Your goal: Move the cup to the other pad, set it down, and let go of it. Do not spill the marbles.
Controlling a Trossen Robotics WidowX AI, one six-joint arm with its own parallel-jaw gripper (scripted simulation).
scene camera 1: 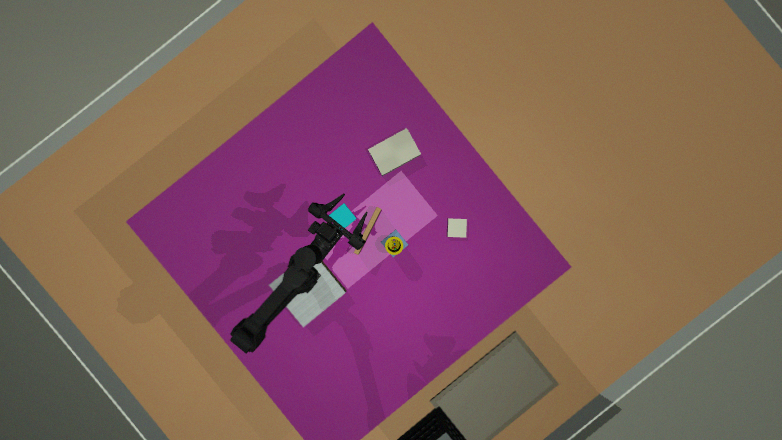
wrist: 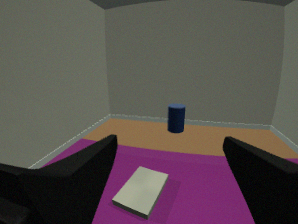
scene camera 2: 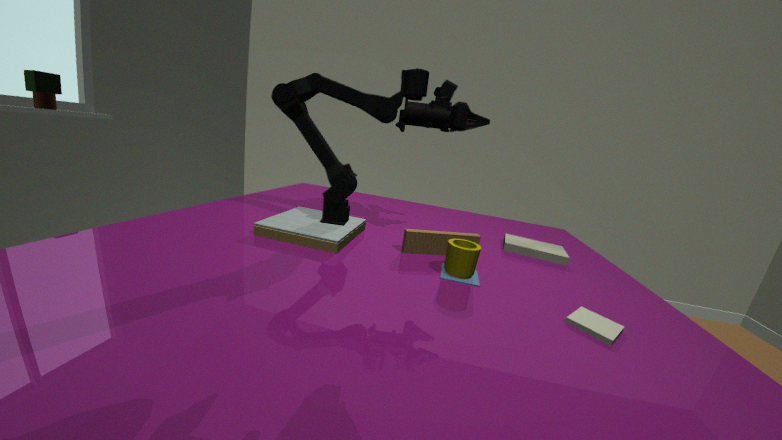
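Gripper (scene camera 2: 484,122) open, holding nothing; yellow cup (scene camera 2: 462,255); wooden plank (scene camera 2: 415,241). Gripper (scene camera 1: 355,202). Gripper (wrist: 171,142); yellow cup out of frame in the wrist view.
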